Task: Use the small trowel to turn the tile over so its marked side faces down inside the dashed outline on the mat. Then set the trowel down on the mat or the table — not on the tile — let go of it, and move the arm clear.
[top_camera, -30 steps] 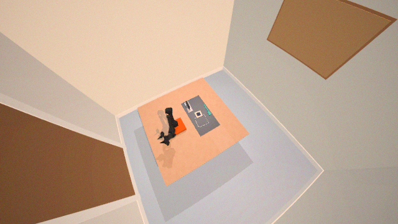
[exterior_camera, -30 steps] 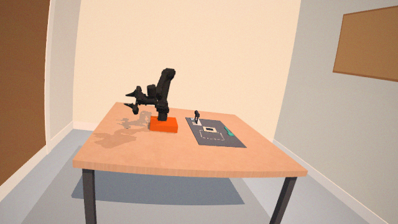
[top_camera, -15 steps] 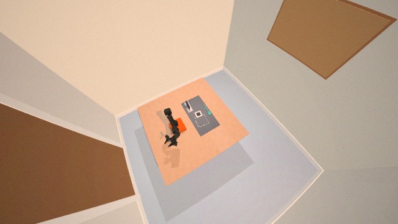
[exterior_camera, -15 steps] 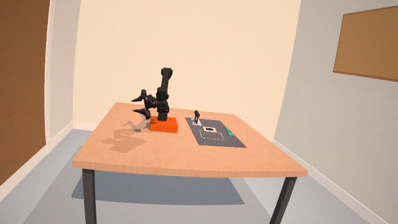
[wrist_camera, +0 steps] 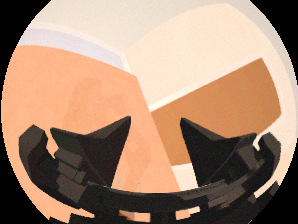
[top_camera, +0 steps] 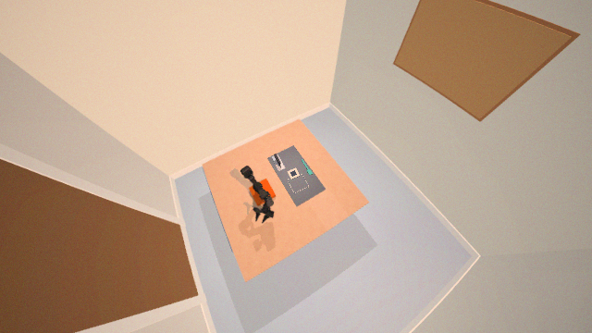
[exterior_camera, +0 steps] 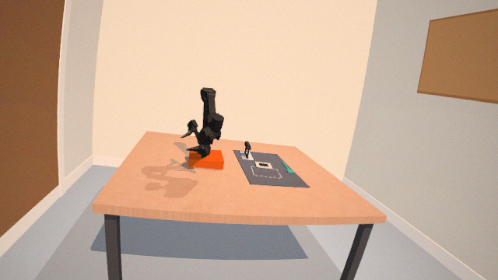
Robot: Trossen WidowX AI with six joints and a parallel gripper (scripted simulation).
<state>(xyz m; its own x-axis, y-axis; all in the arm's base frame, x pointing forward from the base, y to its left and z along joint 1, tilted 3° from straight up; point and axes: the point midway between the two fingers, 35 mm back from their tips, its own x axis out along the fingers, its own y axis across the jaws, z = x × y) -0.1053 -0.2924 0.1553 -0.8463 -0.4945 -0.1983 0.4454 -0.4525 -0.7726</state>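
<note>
Right now the small trowel is 48 cm to the left of my gripper tip, 46 cm ahead of it and 14 cm below it. From my gripper tip the other things lie so: white tile: 52 cm ahead, 30 cm to the left, 17 cm below; grey mat: 54 cm ahead, 30 cm to the left, 20 cm below; teal strip: 68 cm ahead, 27 cm to the left, 18 cm below.
</note>
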